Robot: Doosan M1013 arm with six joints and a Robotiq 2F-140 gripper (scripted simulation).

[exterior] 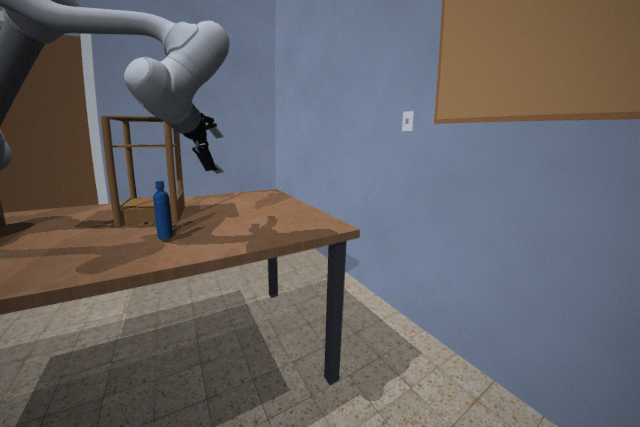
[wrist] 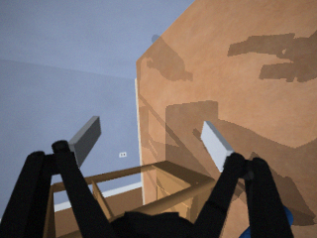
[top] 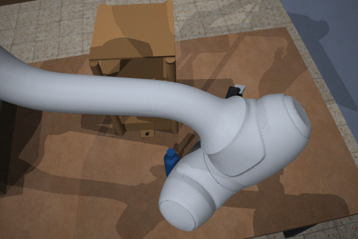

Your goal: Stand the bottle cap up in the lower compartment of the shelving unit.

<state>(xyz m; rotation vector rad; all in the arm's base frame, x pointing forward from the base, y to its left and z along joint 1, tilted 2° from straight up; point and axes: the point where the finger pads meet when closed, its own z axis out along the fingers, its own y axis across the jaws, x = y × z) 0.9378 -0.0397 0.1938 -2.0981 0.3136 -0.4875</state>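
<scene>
My hand is 19 cm past the blue bottle, 7 cm to the left of it and 15 cm above it. Round my hand: wooden shelving unit 27 cm behind, 22 cm to the left, 7 cm below.
</scene>
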